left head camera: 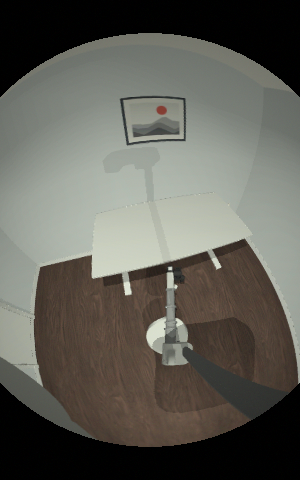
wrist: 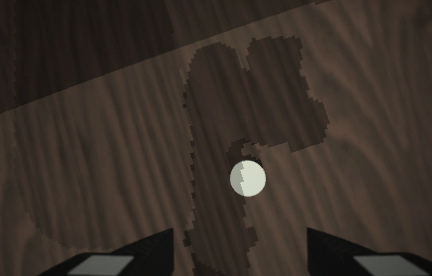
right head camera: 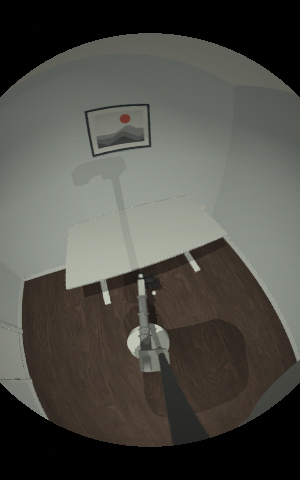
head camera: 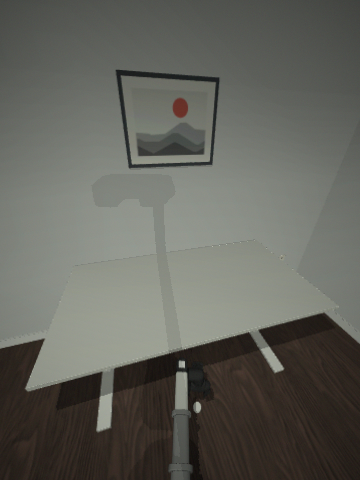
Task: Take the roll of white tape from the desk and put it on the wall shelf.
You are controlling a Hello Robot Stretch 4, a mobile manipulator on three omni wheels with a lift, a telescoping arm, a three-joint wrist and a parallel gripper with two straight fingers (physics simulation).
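A small white cylinder (head camera: 197, 407) (left head camera: 175, 287) (right head camera: 154, 293) (wrist: 248, 178), which looks like the roll of white tape, is on the dark wood floor in front of the desk (head camera: 250, 290) (left head camera: 200, 225) (right head camera: 170, 225). In the wrist view it shows as a white disc, ahead of the fingertips and near the middle between them. My gripper (head camera: 201, 387) (left head camera: 178, 275) (right head camera: 151, 282) (wrist: 239, 249) is open and empty. It hangs above the floor by the desk's front edge, apart from the cylinder. The wall shelf does not show in these views.
A framed picture (head camera: 170, 145) (left head camera: 155, 132) (right head camera: 120, 137) hangs on the wall above the desk. The desk's white left foot (head camera: 105, 400) and right foot (head camera: 267, 352) reach forward on the floor, either side of my arm (head camera: 181, 435).
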